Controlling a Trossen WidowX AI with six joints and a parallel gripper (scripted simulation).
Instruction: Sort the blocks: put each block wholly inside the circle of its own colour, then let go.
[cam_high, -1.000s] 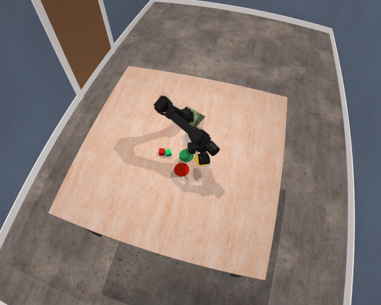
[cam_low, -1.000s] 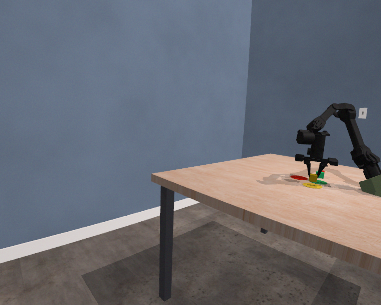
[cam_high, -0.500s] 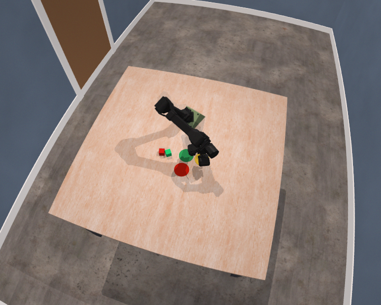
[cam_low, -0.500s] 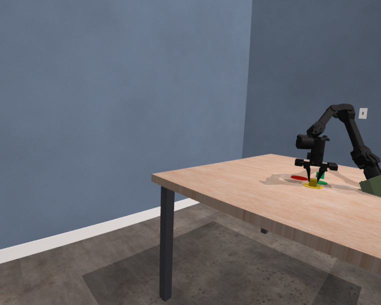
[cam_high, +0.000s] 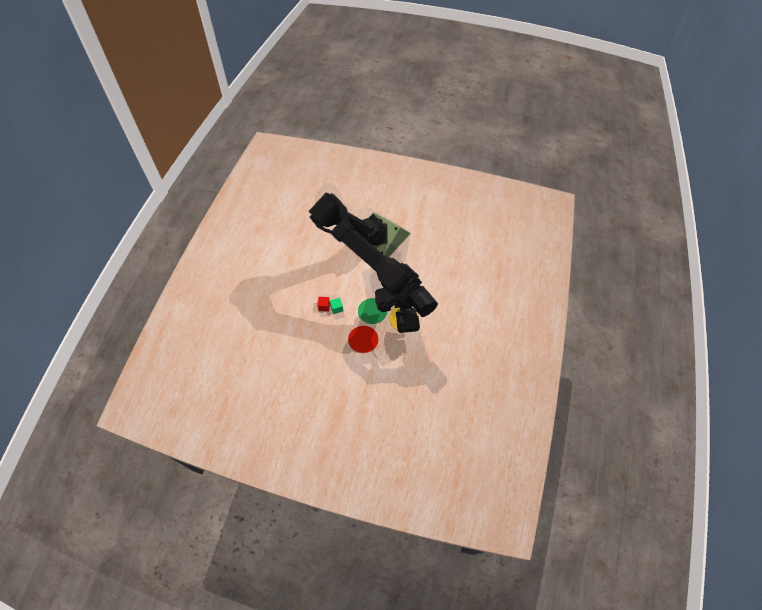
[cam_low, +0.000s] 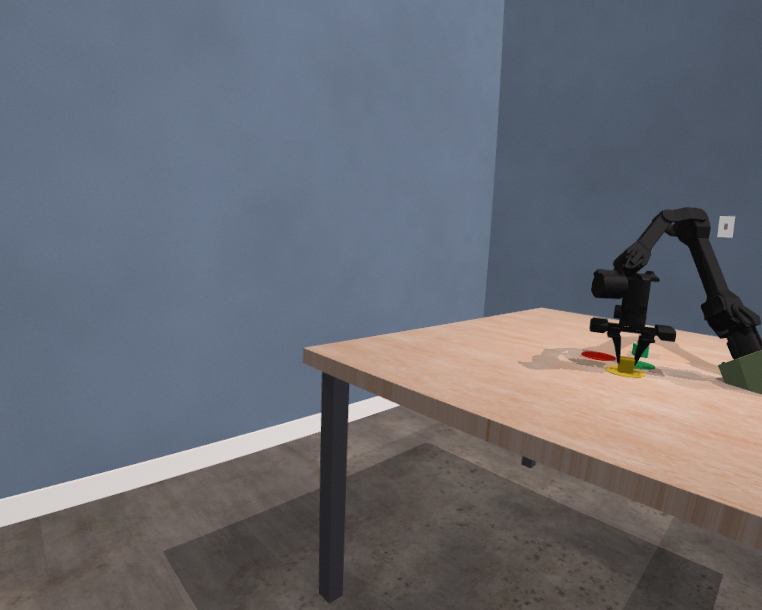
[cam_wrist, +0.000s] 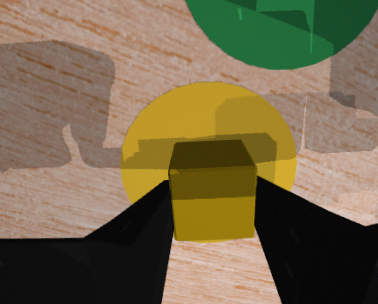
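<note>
Now: hand 4 cm above the yellow block. Round my hand: red circle: 7 cm ahead, 12 cm to the right, 5 cm below; then yellow circle: 5 cm below; then green circle: 3 cm behind, 9 cm to the right, 5 cm below.
</note>
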